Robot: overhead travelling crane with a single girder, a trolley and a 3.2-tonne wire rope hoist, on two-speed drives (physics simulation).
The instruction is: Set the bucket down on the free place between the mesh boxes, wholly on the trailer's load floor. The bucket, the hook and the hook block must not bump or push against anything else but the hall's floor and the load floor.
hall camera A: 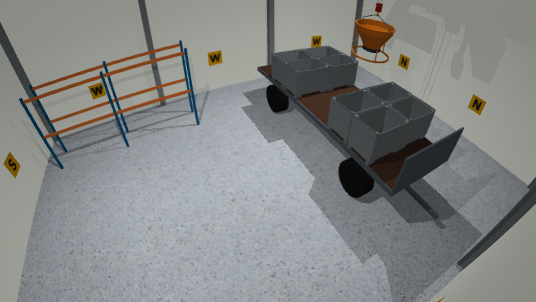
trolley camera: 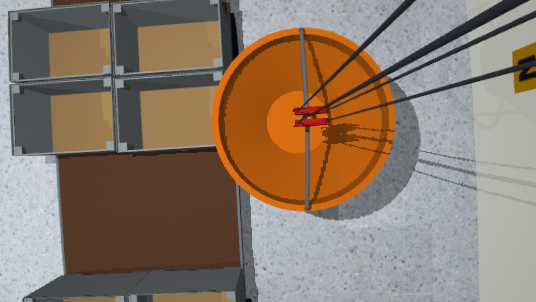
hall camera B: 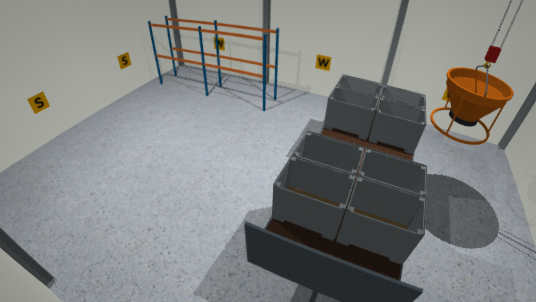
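The orange bucket (hall camera A: 374, 34) (hall camera B: 475, 95) (trolley camera: 260, 165) hangs upright in the air on the north side of the trailer. The hook (hall camera A: 377, 14) (hall camera B: 487, 65) holds its bail, below the red hook block (hall camera A: 378, 7) (hall camera B: 493, 54) (trolley camera: 315, 121). In the trolley view the bucket's left rim overlaps the trailer's edge and a corner of the upper mesh boxes (trolley camera: 31, 120). The free brown load floor (hall camera A: 322, 104) (trolley camera: 150, 215) lies down and left of the bucket there, between the far mesh boxes (hall camera A: 311, 77) (hall camera B: 350, 116) and the near mesh boxes (hall camera A: 390, 132) (hall camera B: 310, 210).
The trailer's headboard (hall camera A: 430, 160) (hall camera B: 325, 267) stands at its near end. A blue and orange rack (hall camera A: 118, 120) (hall camera B: 264, 75) stands away to the south-west. The north wall (trolley camera: 505, 225) is on the bucket's other side. The bucket's shadow (hall camera B: 465, 215) lies on the hall floor.
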